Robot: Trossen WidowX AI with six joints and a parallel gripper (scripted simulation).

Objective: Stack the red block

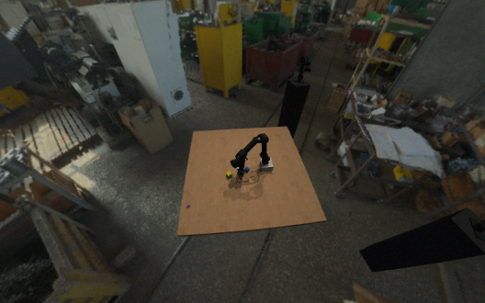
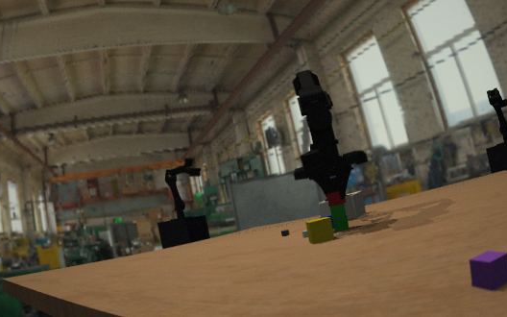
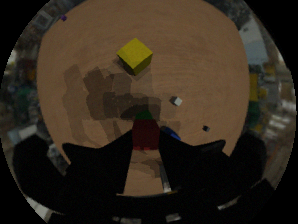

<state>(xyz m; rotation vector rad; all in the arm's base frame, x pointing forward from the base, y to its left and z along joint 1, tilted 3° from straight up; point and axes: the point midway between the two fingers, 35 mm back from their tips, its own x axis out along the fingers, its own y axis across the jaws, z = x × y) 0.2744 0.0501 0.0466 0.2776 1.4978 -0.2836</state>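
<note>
Right now the red block is 1 cm above my gripper tip. The rest, counted from my gripper tip: blue block 7 cm behind, 5 cm below, 4 cm to the right; yellow block 13 cm ahead, 5 cm below, 3 cm to the right; green block 3 cm below.
</note>
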